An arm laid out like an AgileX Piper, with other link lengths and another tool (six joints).
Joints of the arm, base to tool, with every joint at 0 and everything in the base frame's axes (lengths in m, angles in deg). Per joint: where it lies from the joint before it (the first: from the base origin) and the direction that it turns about. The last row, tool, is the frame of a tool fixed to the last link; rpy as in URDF.
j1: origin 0 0 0.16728 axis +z
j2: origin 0 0 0 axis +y
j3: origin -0.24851 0 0.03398 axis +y
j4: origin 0.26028 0 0.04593 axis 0.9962 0 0.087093
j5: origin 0 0 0 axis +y
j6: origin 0.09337 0 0.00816 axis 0.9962 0 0.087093
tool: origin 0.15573 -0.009 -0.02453 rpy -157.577 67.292 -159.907
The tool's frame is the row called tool.
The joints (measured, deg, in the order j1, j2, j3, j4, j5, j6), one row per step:
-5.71 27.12 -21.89 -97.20 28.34 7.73
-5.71 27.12 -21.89 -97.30 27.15 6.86
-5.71 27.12 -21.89 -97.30 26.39 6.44
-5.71 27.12 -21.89 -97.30 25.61 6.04
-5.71 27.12 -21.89 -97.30 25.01 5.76
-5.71 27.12 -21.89 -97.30 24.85 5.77
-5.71 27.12 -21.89 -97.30 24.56 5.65
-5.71 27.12 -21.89 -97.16 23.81 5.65
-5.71 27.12 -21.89 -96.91 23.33 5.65
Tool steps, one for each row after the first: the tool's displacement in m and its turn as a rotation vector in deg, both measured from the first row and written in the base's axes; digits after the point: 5 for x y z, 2 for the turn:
0.00354 0.00396 0.00030 -0.81 0.64 1.13
0.00575 0.00649 0.00023 -1.15 0.95 1.86
0.00798 0.00911 0.00013 -1.48 1.26 2.62
0.00968 0.01114 0.00003 -1.71 1.48 3.20
0.01012 0.01167 -0.00005 -1.70 1.49 3.36
0.01093 0.01266 -0.00011 -1.80 1.58 3.64
0.01296 0.01513 -0.00079 -1.66 1.65 4.39
0.01424 0.01667 -0.00159 -1.40 1.66 4.87

